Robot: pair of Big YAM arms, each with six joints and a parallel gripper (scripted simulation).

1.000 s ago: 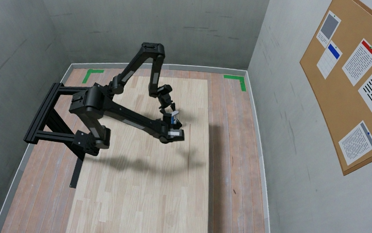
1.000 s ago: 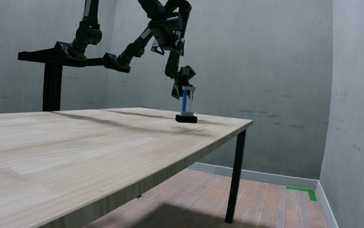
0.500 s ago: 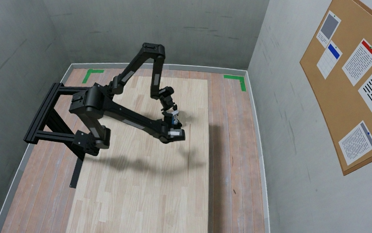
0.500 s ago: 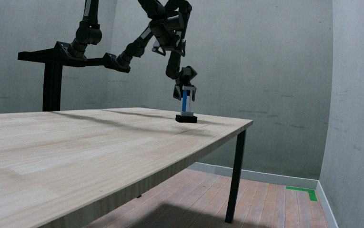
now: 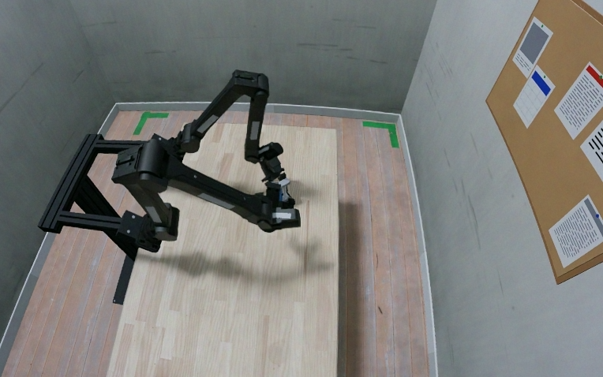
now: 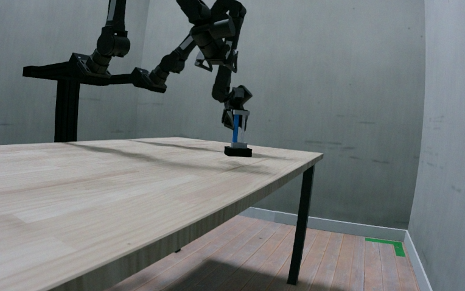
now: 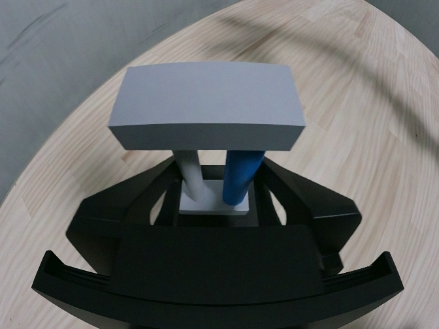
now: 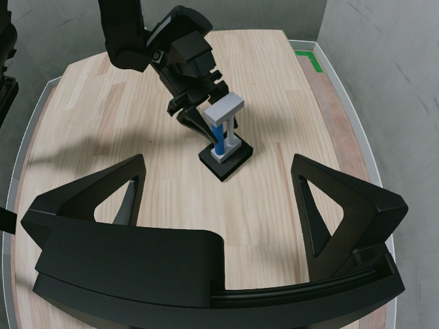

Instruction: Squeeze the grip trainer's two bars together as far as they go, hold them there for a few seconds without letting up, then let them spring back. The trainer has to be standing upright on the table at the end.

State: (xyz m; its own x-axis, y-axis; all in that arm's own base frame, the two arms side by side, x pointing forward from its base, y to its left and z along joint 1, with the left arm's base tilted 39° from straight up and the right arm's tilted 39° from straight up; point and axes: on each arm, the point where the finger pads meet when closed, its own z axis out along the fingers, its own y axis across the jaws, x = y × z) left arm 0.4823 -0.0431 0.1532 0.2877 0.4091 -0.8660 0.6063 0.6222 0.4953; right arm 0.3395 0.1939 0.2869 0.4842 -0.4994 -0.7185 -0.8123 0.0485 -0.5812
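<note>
Now: the grip trainer 1 cm below my left hand. Also, from my left hand: grey bar: 1 cm ahead, 1 cm to the left.
</note>
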